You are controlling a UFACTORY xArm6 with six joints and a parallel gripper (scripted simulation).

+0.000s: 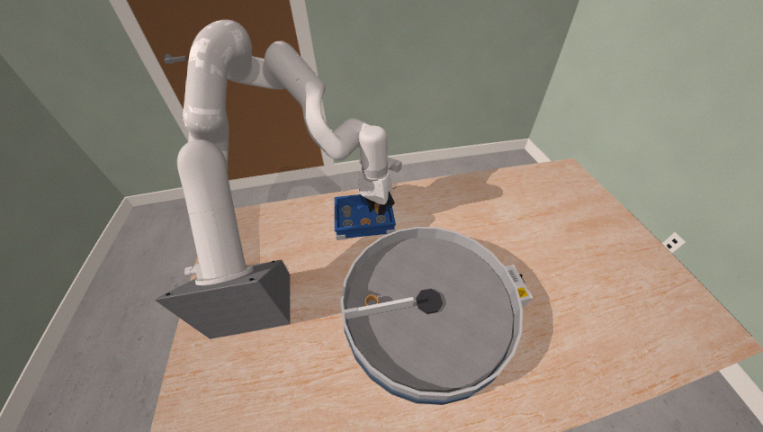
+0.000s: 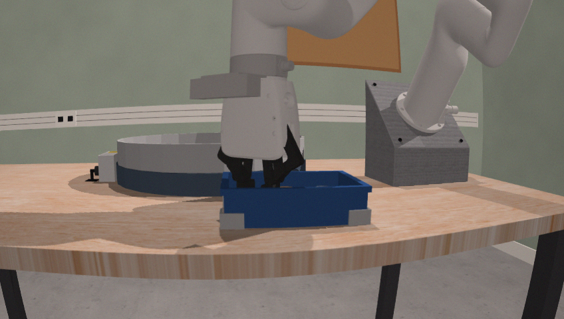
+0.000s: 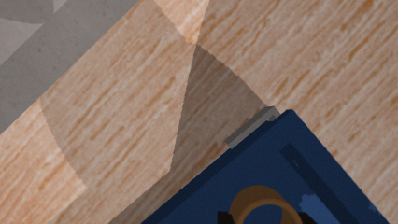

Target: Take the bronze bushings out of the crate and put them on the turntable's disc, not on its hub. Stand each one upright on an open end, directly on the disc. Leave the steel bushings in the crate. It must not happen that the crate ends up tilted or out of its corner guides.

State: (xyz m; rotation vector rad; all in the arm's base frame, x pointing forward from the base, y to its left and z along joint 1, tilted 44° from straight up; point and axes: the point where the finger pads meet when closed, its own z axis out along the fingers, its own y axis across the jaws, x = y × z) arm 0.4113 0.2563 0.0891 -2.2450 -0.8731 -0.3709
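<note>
Now: hand 5 cm past the blue crate, 2 cm to the left of it and 1 cm above it. Also, from my hand: turntable disc: 37 cm to the right, 5 cm ahead, 2 cm above.
</note>
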